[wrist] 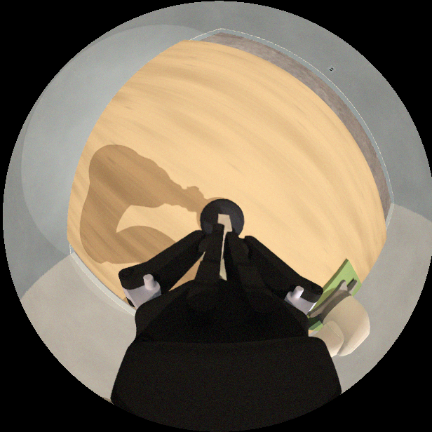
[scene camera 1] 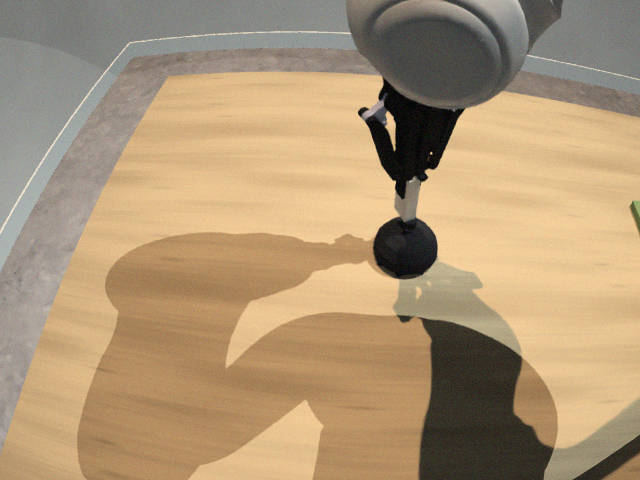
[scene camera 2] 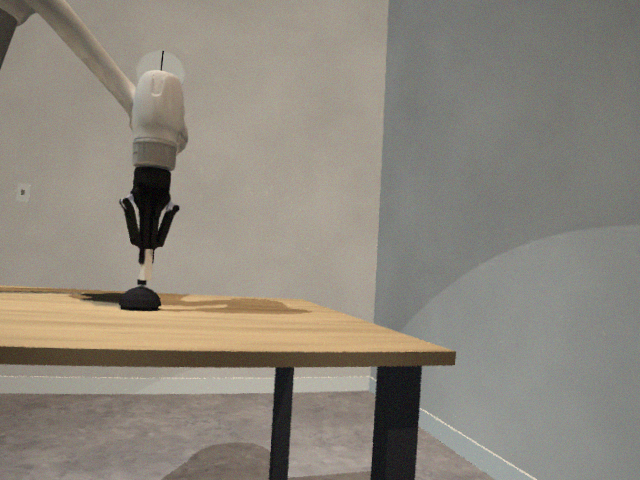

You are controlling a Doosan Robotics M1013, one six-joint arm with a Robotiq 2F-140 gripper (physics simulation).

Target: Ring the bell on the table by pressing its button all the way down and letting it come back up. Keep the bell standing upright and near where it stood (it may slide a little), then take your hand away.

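Frame: origin at the arm's base, x back, y down, z right, level; centimetres.
Seen in the pictures: gripper, between the fingertips: [scene camera 1: 404, 212] [scene camera 2: 144, 280].
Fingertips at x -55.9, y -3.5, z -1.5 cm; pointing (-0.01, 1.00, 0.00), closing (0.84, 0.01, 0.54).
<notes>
Offsets run from my fingertips to a thing's middle. Level surfaces: height alone.
The bell @(dy +3.1, dx +0.7, dz -1.0 cm) [scene camera 1: 404, 250] [scene camera 2: 140, 299] [wrist: 210, 212] is a dark dome standing upright on the wooden table @(dy +6.2 cm) [scene camera 1: 248, 155] [scene camera 2: 289, 330] [wrist: 200, 100]. Its small dark button @(dy +0.5, dx +0.7, dz -1.0 cm) [scene camera 1: 407, 224] [scene camera 2: 141, 282] sits on top of the dome. My gripper [scene camera 1: 407, 218] [scene camera 2: 144, 279] [wrist: 222, 222] is shut and empty, pointing down. Its pale fingertips are directly over the button, at or very close to its top; whether they touch cannot be told for certain. In the wrist view the fingertips cover the button.
A green piece [scene camera 1: 637, 211] [wrist: 345, 275] lies at the right side of the table in scene camera 1. The white arm [scene camera 1: 439, 46] [scene camera 2: 157, 108] rises above the bell. Shadows of the arm fall across the table around the bell.
</notes>
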